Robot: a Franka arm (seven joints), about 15 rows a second.
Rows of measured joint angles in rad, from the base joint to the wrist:
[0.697, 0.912, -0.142, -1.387, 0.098, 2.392, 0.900]
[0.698, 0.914, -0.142, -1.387, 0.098, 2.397, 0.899]
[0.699, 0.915, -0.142, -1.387, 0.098, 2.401, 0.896]
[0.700, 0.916, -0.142, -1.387, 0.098, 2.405, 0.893]
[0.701, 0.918, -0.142, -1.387, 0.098, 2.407, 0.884]
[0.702, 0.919, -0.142, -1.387, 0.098, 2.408, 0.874]
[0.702, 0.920, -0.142, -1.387, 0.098, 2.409, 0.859]
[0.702, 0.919, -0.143, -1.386, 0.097, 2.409, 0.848]
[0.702, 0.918, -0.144, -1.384, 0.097, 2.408, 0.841]
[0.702, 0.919, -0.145, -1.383, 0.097, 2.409, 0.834]
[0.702, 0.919, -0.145, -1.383, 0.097, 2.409, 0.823]
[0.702, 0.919, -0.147, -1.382, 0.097, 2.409, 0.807]
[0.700, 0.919, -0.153, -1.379, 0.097, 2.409, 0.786]
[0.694, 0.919, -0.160, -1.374, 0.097, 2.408, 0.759]
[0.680, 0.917, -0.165, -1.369, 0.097, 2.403, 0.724]
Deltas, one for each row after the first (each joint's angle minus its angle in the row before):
[0.001, 0.002, 0.000, 0.000, 0.000, 0.005, -0.001]
[0.001, 0.001, 0.000, 0.000, 0.000, 0.004, -0.003]
[0.001, 0.001, 0.000, 0.000, 0.000, 0.004, -0.003]
[0.001, 0.002, 0.000, 0.000, 0.000, 0.002, -0.009]
[0.001, 0.001, 0.000, 0.000, 0.000, 0.001, -0.010]
[0.000, 0.001, 0.000, 0.000, 0.000, 0.001, -0.015]
[0.000, -0.001, -0.001, 0.001, -0.001, 0.000, -0.011]
[0.000, -0.001, -0.001, 0.002, 0.000, -0.001, -0.007]
[0.000, 0.001, -0.001, 0.001, 0.000, 0.001, -0.007]
[0.000, 0.000, 0.000, 0.000, 0.000, 0.000, -0.011]
[0.000, 0.000, -0.002, 0.001, 0.000, 0.000, -0.016]
[-0.002, 0.000, -0.006, 0.003, 0.000, 0.000, -0.021]
[-0.006, 0.000, -0.007, 0.005, 0.000, -0.001, -0.027]
[-0.014, -0.002, -0.005, 0.005, 0.000, -0.005, -0.035]

